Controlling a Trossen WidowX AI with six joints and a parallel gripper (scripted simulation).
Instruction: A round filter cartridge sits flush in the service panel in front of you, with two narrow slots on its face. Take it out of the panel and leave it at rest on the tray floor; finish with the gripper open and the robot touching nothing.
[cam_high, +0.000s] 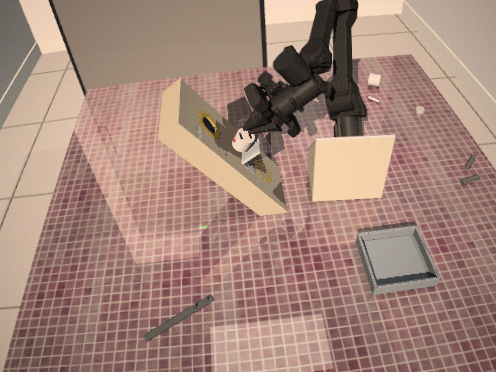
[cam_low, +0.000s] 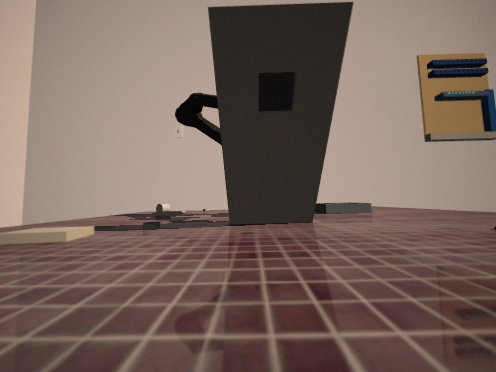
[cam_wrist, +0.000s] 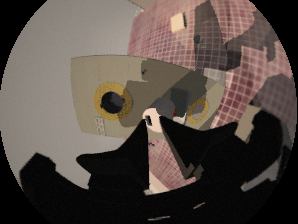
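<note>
Now: the round filter cartridge 1 cm ahead of my gripper tip and 2 cm below it. Round my gripper tip: beige service panel (5 cm ahead, 5 cm below); grey tray (34 cm behind, 24 cm to the left, 20 cm below).
</note>
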